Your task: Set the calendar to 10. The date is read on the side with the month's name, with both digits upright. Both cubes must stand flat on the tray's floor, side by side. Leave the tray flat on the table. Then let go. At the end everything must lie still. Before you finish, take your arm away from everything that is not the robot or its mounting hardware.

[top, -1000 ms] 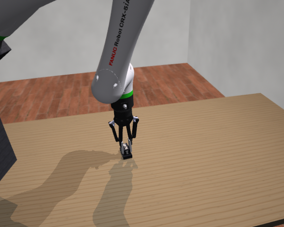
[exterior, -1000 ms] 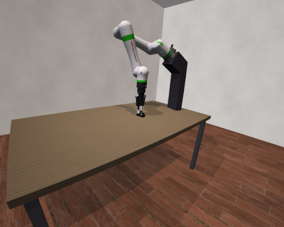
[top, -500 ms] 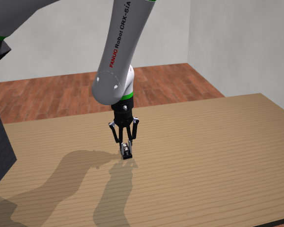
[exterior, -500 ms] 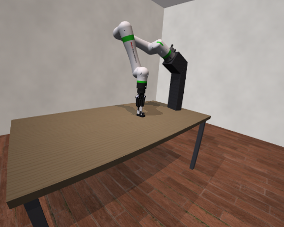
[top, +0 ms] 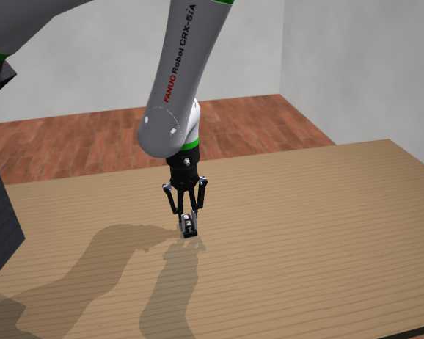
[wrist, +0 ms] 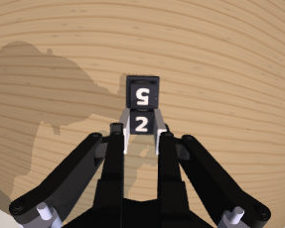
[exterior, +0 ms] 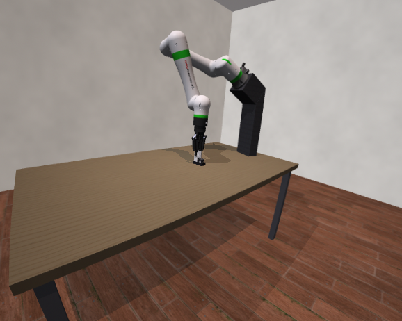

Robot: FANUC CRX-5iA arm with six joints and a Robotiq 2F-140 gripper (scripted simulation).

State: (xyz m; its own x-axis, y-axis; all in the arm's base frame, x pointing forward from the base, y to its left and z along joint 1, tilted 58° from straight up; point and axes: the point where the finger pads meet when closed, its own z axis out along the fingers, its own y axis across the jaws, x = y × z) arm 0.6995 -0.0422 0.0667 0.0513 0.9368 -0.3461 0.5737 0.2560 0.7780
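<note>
Right now my hand is 3 cm above the cube. The rest, counted from my hand: black tray 2 cm to the left, 4 cm below.
</note>
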